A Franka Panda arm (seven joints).
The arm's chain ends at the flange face. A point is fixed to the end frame.
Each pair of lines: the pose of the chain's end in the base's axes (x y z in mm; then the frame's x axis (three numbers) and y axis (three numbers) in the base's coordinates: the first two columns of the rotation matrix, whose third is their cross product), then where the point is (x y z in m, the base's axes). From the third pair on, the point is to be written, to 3 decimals.
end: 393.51 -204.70 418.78 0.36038 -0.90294 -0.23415 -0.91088 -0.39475 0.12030
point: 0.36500 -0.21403 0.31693
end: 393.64 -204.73 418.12 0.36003 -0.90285 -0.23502 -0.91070 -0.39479 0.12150
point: 0.36498 -0.21402 0.31631
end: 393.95 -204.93 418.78 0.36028 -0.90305 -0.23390 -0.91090 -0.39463 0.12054
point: 0.365 -0.214 0.317
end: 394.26 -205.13 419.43 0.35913 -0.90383 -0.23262 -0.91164 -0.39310 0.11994
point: 0.366 -0.215 0.318
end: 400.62 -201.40 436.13 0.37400 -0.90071 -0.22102 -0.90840 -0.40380 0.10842
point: 0.374 -0.212 0.334
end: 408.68 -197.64 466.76 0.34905 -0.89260 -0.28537 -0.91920 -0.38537 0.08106
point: 0.382 -0.200 0.364
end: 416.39 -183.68 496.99 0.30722 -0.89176 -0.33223 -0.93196 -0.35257 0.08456
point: 0.387 -0.180 0.395
